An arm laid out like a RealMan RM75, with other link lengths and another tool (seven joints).
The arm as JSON. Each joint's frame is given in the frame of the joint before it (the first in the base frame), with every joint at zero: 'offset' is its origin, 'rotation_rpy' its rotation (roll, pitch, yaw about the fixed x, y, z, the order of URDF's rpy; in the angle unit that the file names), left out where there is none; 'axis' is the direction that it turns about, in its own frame. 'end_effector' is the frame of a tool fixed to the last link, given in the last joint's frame.
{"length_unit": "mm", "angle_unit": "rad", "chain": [
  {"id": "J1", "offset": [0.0, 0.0, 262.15], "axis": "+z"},
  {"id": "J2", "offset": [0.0, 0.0, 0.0], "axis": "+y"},
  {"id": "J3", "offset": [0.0, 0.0, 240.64], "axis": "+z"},
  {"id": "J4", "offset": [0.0, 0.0, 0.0], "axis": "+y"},
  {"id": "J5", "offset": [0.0, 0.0, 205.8], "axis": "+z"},
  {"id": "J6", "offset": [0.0, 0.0, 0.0], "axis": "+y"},
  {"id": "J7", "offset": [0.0, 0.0, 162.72], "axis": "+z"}
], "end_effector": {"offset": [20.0, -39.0, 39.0], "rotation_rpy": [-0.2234, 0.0, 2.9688]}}
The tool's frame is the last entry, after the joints.
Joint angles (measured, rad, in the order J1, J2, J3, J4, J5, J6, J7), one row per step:
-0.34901, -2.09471, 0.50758, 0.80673, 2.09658, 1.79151, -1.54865
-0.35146, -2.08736, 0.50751, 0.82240, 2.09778, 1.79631, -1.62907
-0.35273, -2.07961, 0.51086, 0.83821, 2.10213, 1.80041, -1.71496
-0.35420, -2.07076, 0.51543, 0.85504, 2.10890, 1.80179, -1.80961
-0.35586, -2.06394, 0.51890, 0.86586, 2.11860, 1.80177, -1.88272
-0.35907, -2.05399, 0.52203, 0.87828, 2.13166, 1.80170, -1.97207
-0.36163, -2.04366, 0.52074, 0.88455, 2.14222, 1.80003, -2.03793
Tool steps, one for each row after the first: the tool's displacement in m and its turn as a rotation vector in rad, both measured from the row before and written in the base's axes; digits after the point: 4 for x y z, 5 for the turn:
-0.0030, 0.0014, 0.0038, -0.02505, -0.01412, 0.05568
-0.0037, 0.0005, 0.0029, -0.03074, -0.01221, 0.06128
-0.0047, 0.0004, 0.0030, -0.03268, -0.01018, 0.07029
-0.0042, -0.0002, 0.0015, -0.02744, -0.00579, 0.05719
-0.0053, -0.0002, 0.0026, -0.03143, -0.00533, 0.07094
-0.0051, 0.0000, 0.0033, -0.01867, -0.00281, 0.05675

